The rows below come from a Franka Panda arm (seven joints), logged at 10 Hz.
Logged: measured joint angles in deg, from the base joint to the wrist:
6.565, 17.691, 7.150, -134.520, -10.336, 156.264, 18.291
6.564, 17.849, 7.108, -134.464, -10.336, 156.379, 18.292
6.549, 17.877, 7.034, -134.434, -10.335, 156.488, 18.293
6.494, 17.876, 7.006, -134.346, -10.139, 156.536, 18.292
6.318, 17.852, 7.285, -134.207, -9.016, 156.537, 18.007
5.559, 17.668, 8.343, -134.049, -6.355, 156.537, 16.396
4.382, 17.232, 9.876, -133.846, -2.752, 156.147, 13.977
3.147, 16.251, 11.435, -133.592, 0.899, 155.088, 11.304
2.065, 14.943, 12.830, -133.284, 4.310, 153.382, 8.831
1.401, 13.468, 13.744, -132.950, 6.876, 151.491, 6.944
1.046, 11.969, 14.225, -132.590, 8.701, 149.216, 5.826
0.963, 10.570, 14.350, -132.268, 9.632, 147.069, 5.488
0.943, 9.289, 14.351, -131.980, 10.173, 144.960, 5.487
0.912, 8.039, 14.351, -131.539, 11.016, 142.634, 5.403
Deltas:
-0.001, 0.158, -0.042, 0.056, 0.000, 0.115, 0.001
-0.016, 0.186, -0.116, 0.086, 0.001, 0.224, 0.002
-0.071, 0.185, -0.144, 0.174, 0.197, 0.272, 0.001
-0.247, 0.161, 0.135, 0.313, 1.320, 0.273, -0.284
-1.006, -0.023, 1.193, 0.471, 3.981, 0.273, -1.895
-2.183, -0.459, 2.726, 0.674, 7.584, -0.117, -4.314
-3.418, -1.440, 4.285, 0.928, 11.235, -1.176, -6.987
-4.500, -2.748, 5.680, 1.236, 14.646, -2.882, -9.460
-5.164, -4.223, 6.594, 1.570, 17.212, -4.773, -11.347
-5.519, -5.722, 7.075, 1.930, 19.037, -7.048, -12.465
-5.602, -7.121, 7.200, 2.252, 19.968, -9.195, -12.803
-5.622, -8.402, 7.201, 2.540, 20.509, -11.304, -12.804
-5.653, -9.652, 7.201, 2.981, 21.352, -13.630, -12.888

